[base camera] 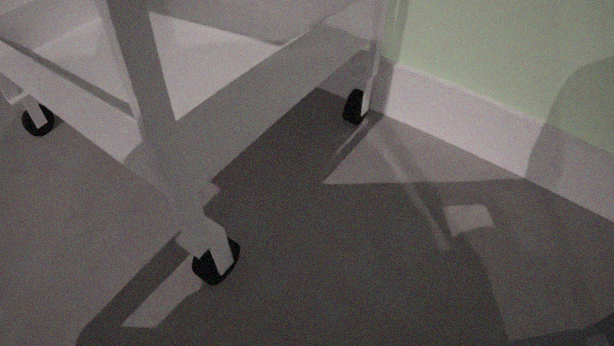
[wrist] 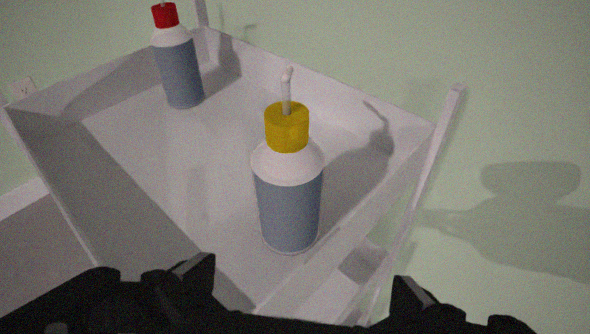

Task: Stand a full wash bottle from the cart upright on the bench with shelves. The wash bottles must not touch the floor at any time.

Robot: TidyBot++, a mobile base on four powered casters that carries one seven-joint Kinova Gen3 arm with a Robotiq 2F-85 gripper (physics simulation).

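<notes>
A wash bottle with a yellow cap and a blue-grey lower body stands upright in the top tray of the white cart, near the tray's near right wall. A second wash bottle with a red cap stands upright near the tray's far left side. My gripper is open, with its fingers wide apart at the bottom of the wrist view. It is short of the yellow-capped bottle, and no bottle is between the fingers. The bench with shelves does not show in either view.
The cart's raised tray walls and a corner post stand around the bottles. A green wall with a pale baseboard is behind the cart. The cart's near wheel rests on the grey floor in front of my base.
</notes>
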